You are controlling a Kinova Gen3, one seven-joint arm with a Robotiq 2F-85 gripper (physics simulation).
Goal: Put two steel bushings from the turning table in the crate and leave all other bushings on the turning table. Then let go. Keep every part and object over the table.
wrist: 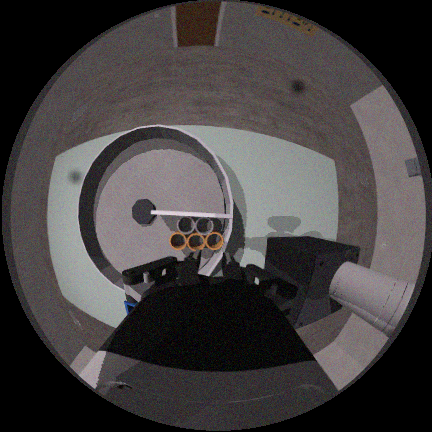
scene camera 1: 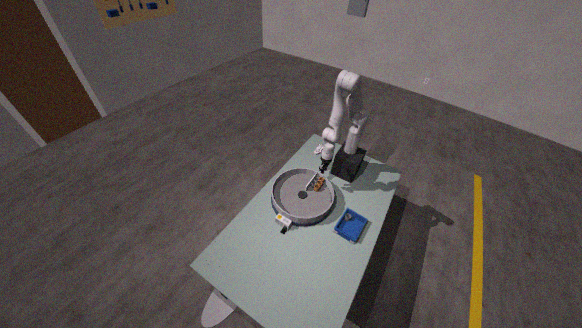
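The turning table holds two grey steel bushings, standing side by side along the white divider. Three orange bushings stand in a row beside them, on the side toward my gripper in the wrist view. One grey bushing is in the blue crate; a sliver of the crate shows in the wrist view. My gripper is partly open and empty, above the turning table's rim near the orange bushings. Its fingertips partly hide the rim.
The white divider runs from the dark hub to the raised rim. The robot's black base block stands close beside the turning table. A small white box is at the turning table's front.
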